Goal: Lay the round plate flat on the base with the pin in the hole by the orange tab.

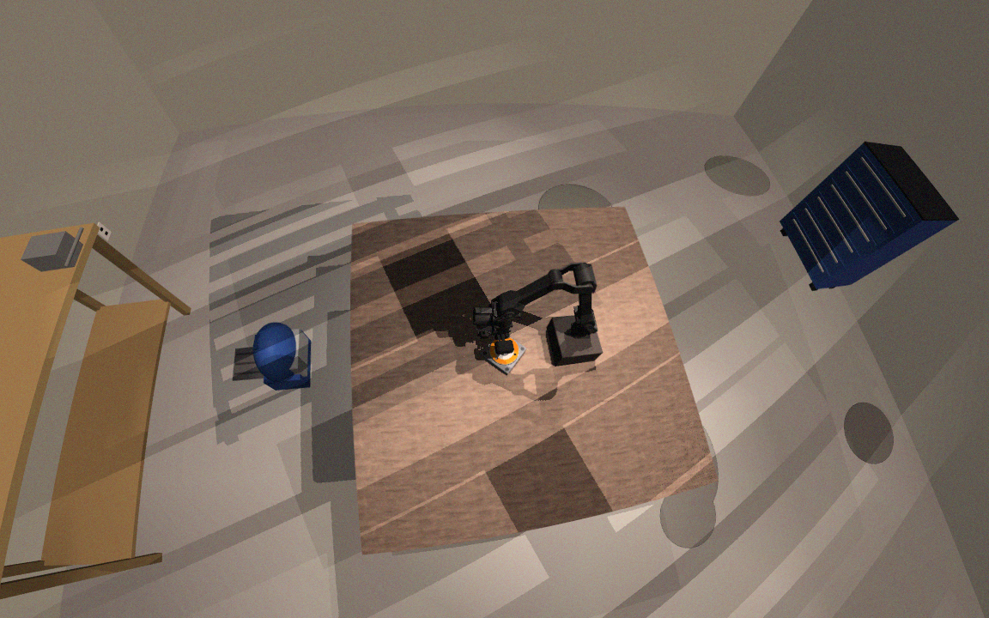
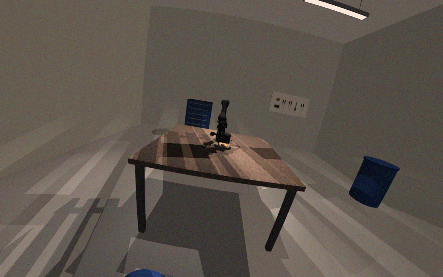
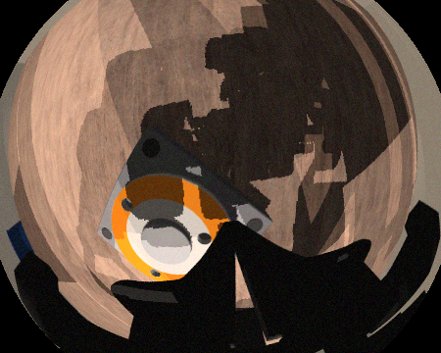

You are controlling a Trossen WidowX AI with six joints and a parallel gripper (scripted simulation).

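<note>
Now: gripper tip 20 mm past the round plate, 30 mm to the right of it and 10 mm above it.
</note>
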